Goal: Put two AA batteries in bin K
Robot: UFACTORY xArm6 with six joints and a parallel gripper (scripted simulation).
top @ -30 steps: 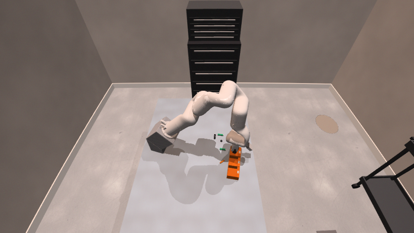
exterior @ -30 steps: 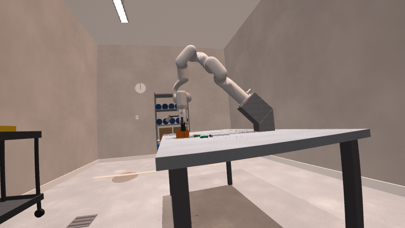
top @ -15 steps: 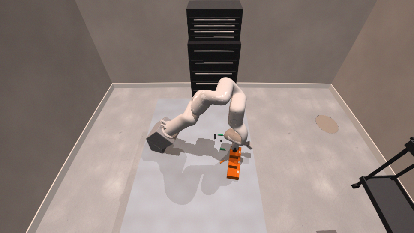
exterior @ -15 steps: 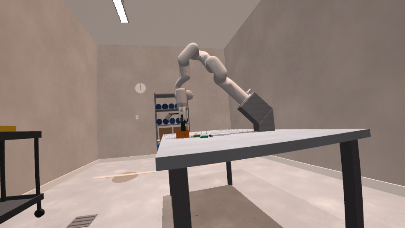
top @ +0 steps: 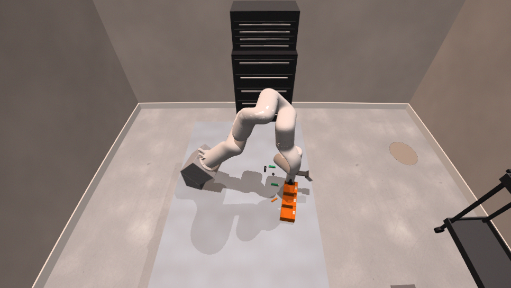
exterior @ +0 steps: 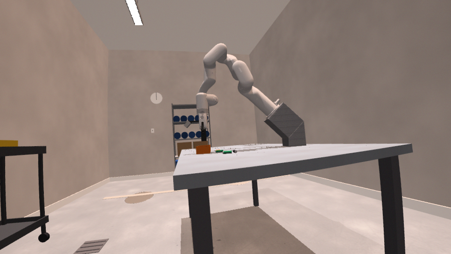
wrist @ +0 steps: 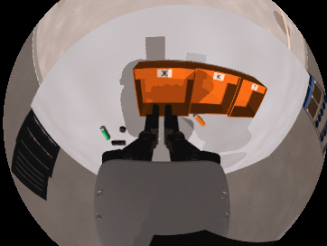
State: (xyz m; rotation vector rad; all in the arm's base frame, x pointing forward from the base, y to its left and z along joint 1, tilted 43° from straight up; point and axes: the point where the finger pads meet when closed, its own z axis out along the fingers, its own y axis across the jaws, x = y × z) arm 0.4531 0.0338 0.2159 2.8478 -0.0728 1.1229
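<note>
Right now the dark AA battery is 170 mm behind my hand, 150 mm to the left of it and 90 mm below it. Also, from my hand: orange bin row 90 mm to the right, 70 mm below; small orange piece 90 mm below, 90 mm behind, 80 mm to the right.
</note>
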